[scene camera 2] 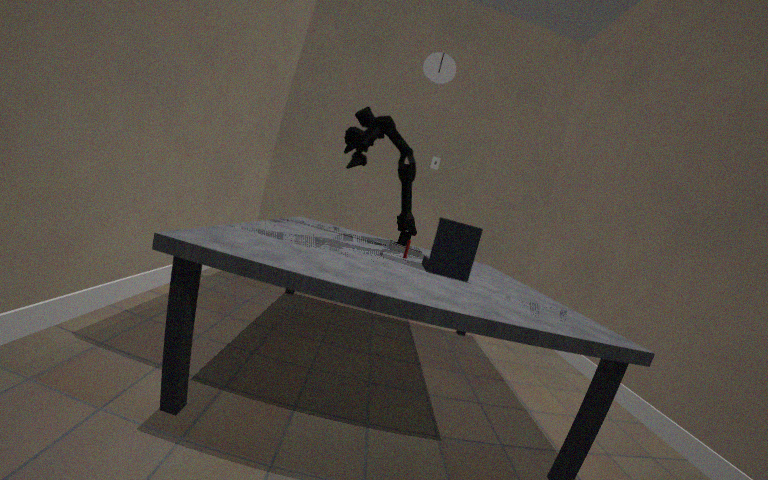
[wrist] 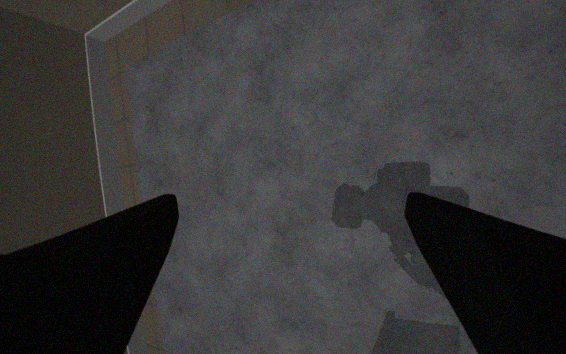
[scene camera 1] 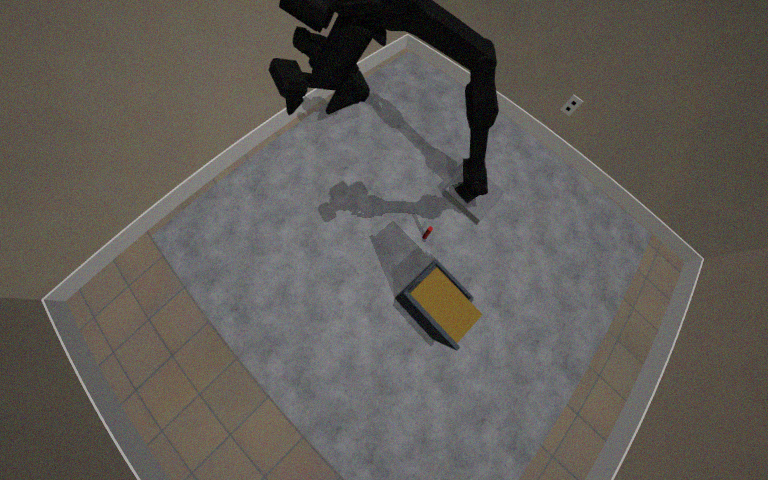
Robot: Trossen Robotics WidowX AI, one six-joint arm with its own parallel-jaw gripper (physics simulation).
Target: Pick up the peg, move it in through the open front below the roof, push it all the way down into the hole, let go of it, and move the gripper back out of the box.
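Places are measured from the arm's base along level axes (x ahead, y left, z up), in centimetres.
Pixels of known places: gripper, between the fingertips: (scene camera 2: 345, 160) (wrist: 293, 204) (scene camera 1: 308, 112); arm's base, origin of its link: (scene camera 2: 402, 244) (scene camera 1: 467, 191).
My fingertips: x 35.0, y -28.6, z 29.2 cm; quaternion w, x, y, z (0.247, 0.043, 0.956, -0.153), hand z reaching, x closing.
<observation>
Ahead of a thing's pixels: the offset from my fingertips to its middle. "spot": to the spot under its first point.
The red peg @[dy +31.5, dx -13.9, dz -28.5 cm] (scene camera 1: 427, 232) (scene camera 2: 406, 248) stands upright on the table, between the arm's base and the box. The box @[dy +47.7, dx -3.5, dz -22.4 cm] (scene camera 1: 420, 318) (scene camera 2: 453, 249) has dark walls and a yellow roof @[spot: dy +47.9, dx +0.1, dz -12.2 cm] (scene camera 1: 445, 304); its hole does not show in any view. My gripper (scene camera 1: 310, 108) (scene camera 2: 347, 160) (wrist: 293, 204) is open and empty, high above the table and well away from the peg and the box. In the wrist view its two black fingers stand wide apart over grey table top; the peg does not show there.
The grey table (scene camera 1: 317, 362) (scene camera 2: 339, 288) bears the arm's base (scene camera 1: 472, 189), which is near the peg. Arm and box shadows lie on the table. Tiled floor and walls surround it. A wall clock (scene camera 2: 439, 67) hangs behind the arm.
</observation>
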